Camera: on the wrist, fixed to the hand. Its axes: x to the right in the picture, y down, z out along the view.
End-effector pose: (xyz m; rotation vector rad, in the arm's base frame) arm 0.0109 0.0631 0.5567 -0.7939 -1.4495 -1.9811
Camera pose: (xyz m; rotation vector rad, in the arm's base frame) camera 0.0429 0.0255 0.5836 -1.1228 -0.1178 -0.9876
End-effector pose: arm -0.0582 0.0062 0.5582 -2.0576 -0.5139 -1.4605
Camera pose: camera -0.0459 -0.0486 0.5551 -1.5470 1.1849 -0.7975
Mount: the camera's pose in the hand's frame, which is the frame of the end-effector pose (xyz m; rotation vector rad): 0.0017 0.0502 -0.0252 -0.2833 0.3022 1.4959
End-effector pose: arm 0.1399 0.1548 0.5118 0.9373 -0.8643 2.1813
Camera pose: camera 0.0927 0.1438 0.4834 0.3232 1.4576 -2.1732
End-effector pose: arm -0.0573 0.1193 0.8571 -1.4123 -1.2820 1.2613
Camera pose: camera -0.0246 0.1153 0.8116 2.6479 -0.0235 -1.5154
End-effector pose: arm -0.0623 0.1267 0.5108 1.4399 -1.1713 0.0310
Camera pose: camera -0.0789 0.1562 0.5556 0.0557 -1.6443 1.0205
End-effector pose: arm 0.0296 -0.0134 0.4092 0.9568 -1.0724 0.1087
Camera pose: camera 0.0226 0.0345 0.4377 -0.2792 -1.2618 1.2383
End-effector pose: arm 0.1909 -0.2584 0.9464 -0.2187 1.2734 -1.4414
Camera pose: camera 0.2018 -0.2341 0.8969 0.6830 1.3313 0.0037
